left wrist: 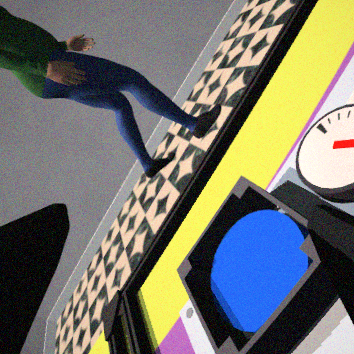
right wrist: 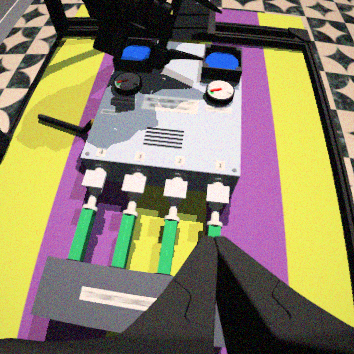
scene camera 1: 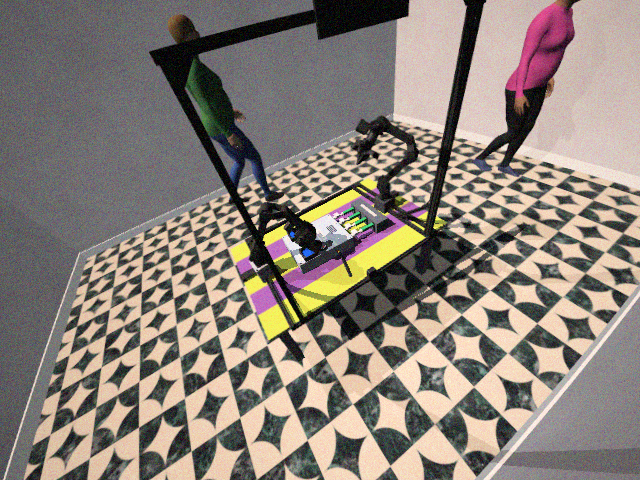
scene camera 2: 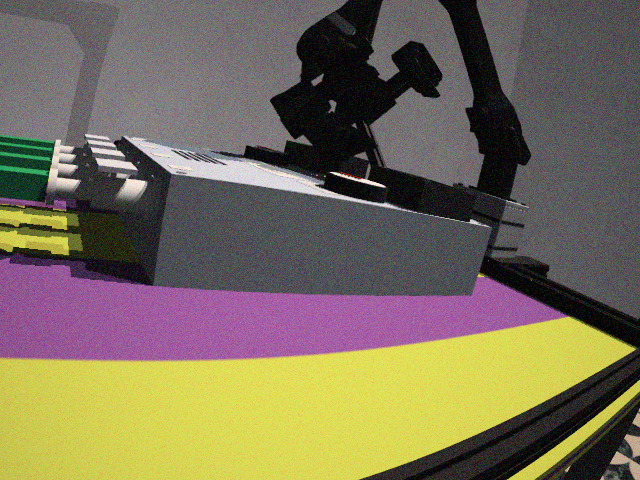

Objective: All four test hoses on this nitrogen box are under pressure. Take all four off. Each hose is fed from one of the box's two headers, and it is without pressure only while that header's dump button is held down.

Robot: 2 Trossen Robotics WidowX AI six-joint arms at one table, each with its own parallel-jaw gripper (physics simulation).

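Frame: origin at the left arm's base, x left, y down, z back, level; metres.
Seen in the pictures: left gripper, fingertip midpoint: (left wrist: 190, 216) (right wrist: 212, 36) (scene camera 2: 407, 117); right gripper, fingertip midpoint: (right wrist: 211, 246) (scene camera 1: 356, 165); left arm's base at its link origin: (scene camera 1: 260, 261) (scene camera 2: 492, 195); right arm's base at its link origin: (scene camera 1: 384, 197).
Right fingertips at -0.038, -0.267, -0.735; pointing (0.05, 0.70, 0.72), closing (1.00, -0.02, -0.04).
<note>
Offsets run from my right fingertips to a thing's top centre, as dx, dy, dz. "spot": to the spot under its first point. Level surfaces: height alone.
The grey nitrogen box (scene camera 1: 334, 228) (scene camera 2: 309, 238) (right wrist: 197, 140) lies on the striped mat {dy +0.379} (scene camera 1: 385, 245) (right wrist: 309, 175). Four green hoses, numbered 4 {spot: -0.162, +0.314, +0.097} (right wrist: 81, 233), 3 (right wrist: 123, 240), 2 (right wrist: 166, 246) and 1 {spot: +0.048, +0.314, +0.099} (right wrist: 213, 230), sit in its white couplings; they also show in scene camera 1 (scene camera 1: 357, 220). Two blue dump buttons (right wrist: 135, 53) (right wrist: 222, 60) and two gauges (right wrist: 127, 82) (right wrist: 220, 92) are at the far end. My left gripper (scene camera 1: 313, 244) (scene camera 2: 332, 143) (left wrist: 190, 216) is open and empty, low beside one blue button (left wrist: 260, 270) (scene camera 1: 308, 252). My right gripper (scene camera 1: 365, 152) (right wrist: 211, 246) is shut and empty, high above hose 1.
A grey block {spot: -0.122, +0.298, +0.008} (right wrist: 98, 291) (scene camera 1: 368, 210) holds the hoses' outer ends. A black rod {spot: -0.260, +0.366, +0.363} (right wrist: 63, 124) lies on the mat beside the box. Black gantry posts (scene camera 1: 456, 119) (scene camera 1: 223, 167) stand at the mat's edges. Two people (scene camera 1: 218, 110) (scene camera 1: 528, 81) walk on the tiled floor behind.
</note>
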